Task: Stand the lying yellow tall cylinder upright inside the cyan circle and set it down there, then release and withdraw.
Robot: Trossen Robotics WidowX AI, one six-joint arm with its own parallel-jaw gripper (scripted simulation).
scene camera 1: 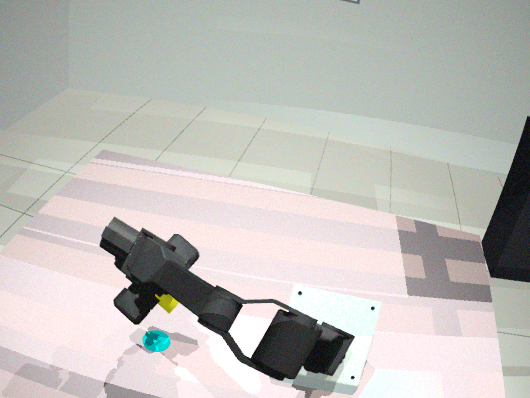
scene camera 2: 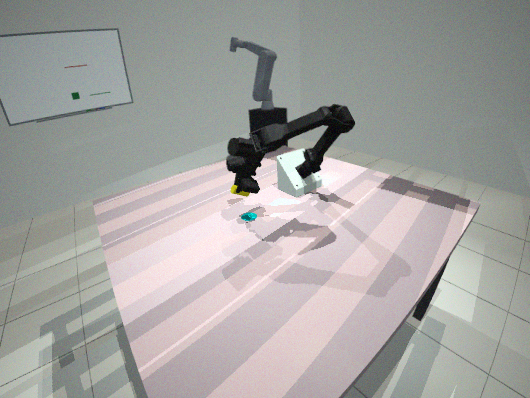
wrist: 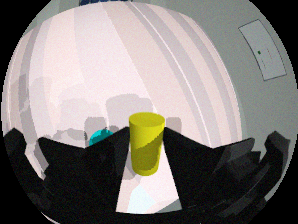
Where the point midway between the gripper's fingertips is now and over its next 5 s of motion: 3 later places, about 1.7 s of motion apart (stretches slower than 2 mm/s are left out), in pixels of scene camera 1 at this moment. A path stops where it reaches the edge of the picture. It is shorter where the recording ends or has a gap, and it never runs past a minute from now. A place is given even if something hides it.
The gripper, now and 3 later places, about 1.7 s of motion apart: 154,289; 148,285; 144,284; 149,285
